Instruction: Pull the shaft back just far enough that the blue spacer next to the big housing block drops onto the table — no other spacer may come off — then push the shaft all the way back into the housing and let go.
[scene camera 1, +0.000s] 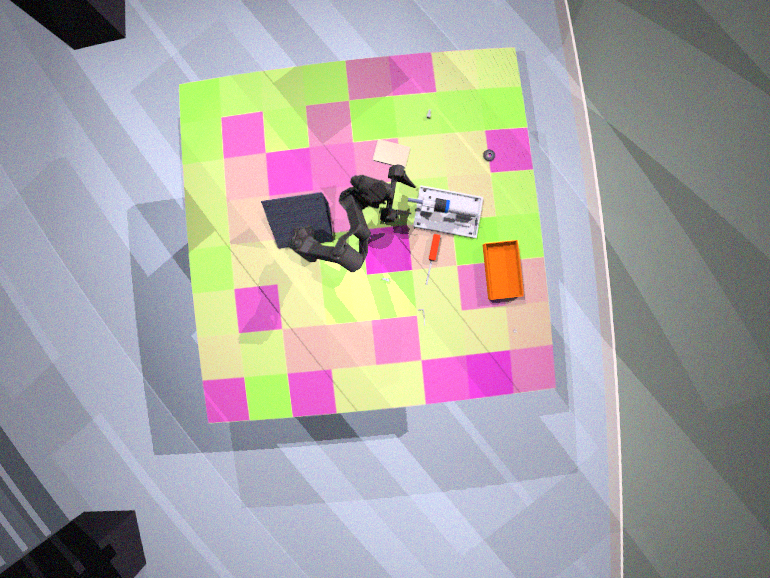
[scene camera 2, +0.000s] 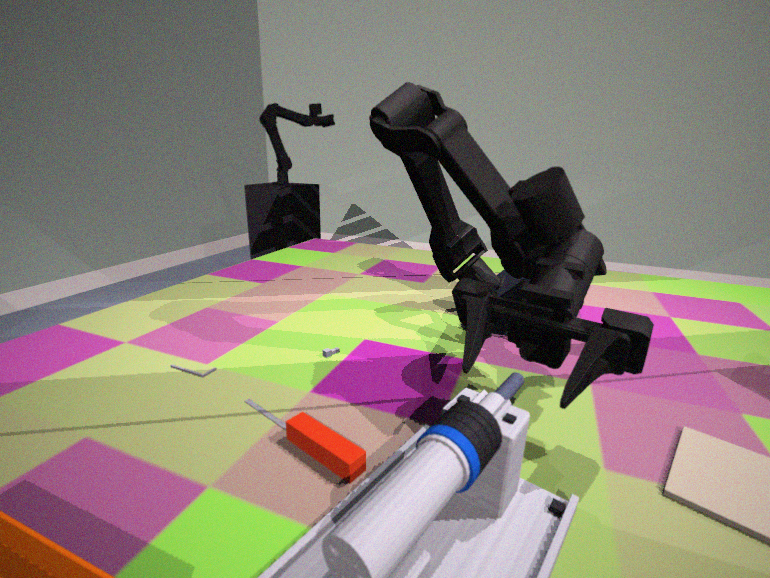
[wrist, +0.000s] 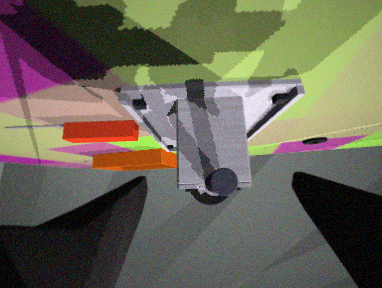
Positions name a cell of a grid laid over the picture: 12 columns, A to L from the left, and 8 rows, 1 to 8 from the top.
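A blue spacer (scene camera 2: H7), an orange tray (scene camera 1: H4) and a grey-blue shaft (wrist: H6) are in view. A beige card (scene camera 1: G3) is in view too; in the wrist view the card is out of frame. A red-handled screwdriver (scene camera 2: F7) is present, and the wrist view also shows the screwdriver (wrist: D4). A housing block (scene camera 2: G8) is visible; scene camera 1 shows the housing block (scene camera 1: H3) as well, as does the wrist view for the same housing block (wrist: G4). The gripper (scene camera 2: H6) is open and holds nothing; it is visible also in scene camera 1 as the gripper (scene camera 1: G3) and in the wrist view as the gripper (wrist: G6).
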